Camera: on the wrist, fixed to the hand. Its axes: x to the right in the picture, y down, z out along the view.
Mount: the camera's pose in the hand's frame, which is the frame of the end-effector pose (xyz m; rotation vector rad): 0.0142 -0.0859 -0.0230 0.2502 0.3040 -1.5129
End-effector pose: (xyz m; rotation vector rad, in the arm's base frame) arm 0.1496 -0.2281 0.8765 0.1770 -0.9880 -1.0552
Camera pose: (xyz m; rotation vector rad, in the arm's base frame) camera 0.1131 -0.2914 0.8239 1.4006 -0.5908 -2.1443
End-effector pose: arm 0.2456 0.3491 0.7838 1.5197 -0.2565 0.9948
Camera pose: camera 0.3018 0.3953 0.7307 1.2462 1.1319 -0.0143
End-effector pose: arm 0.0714 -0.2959 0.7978 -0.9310 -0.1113 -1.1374
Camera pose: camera -0.0002 -0.3306 0.8400 -0.3091 -0.7783 -2.5500
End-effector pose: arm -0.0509 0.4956 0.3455 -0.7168 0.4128 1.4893
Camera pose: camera 0.0385 0.4968 0.3345 -0.7481 0.1598 -0.0944
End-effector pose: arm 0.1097 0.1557 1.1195 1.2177 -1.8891 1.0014
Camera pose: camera 0.1877 0.1465 1.1635 1.9202 -0.2529 0.4508
